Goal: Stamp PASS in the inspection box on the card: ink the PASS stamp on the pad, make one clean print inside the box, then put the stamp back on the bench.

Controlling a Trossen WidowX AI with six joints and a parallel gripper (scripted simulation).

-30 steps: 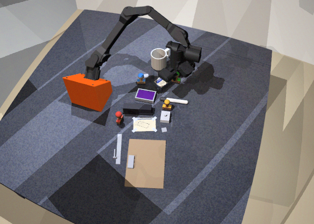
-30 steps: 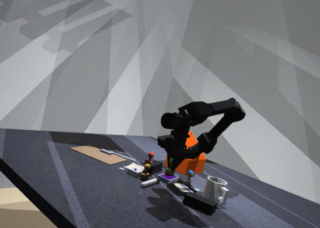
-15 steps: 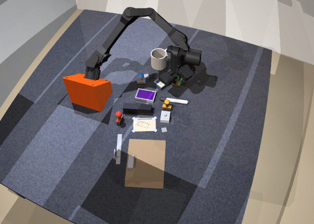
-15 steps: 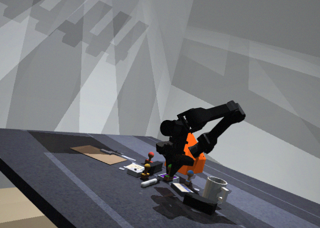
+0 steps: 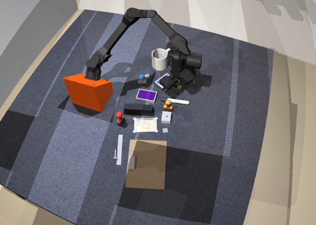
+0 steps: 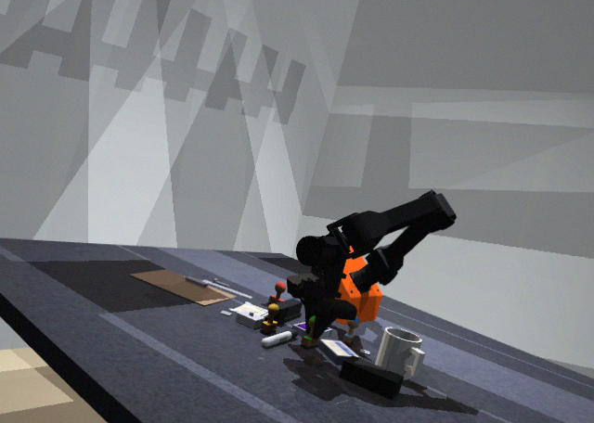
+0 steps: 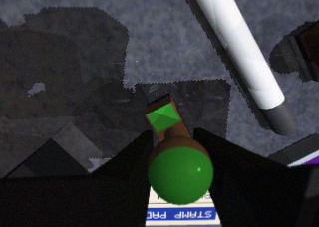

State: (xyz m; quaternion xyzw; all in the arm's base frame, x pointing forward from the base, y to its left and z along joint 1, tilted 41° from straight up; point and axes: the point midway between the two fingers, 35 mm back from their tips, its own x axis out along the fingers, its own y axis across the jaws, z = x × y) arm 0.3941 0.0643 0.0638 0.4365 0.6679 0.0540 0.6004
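My gripper tip is now 20 mm past the white tube, 70 mm to the left of it and 30 mm above it. Also, from my gripper tip: yellow-knobbed stamp 20 mm behind, 120 mm to the right, 20 mm below; purple ink pad 130 mm behind, 70 mm to the right, 40 mm below; green-knobbed stamp right at my gripper tip.
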